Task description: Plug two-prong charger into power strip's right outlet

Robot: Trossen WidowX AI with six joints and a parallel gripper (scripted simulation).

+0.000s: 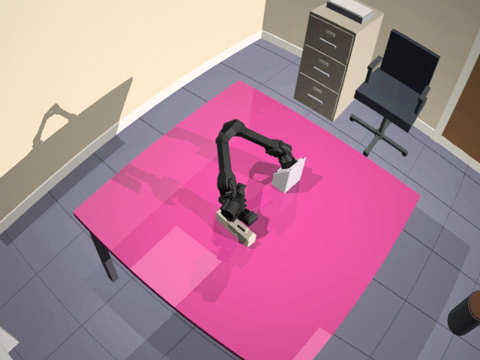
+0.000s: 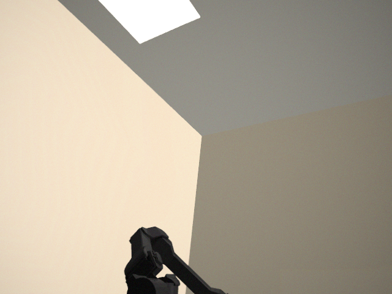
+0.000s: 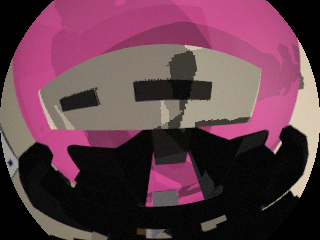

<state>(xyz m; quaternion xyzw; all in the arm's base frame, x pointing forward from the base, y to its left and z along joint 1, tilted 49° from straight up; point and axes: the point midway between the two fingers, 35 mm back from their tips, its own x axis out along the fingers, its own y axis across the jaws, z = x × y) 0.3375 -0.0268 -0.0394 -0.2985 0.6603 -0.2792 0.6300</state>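
My gripper tip is 2 cm short of the dark grey charger and 1 cm below it.
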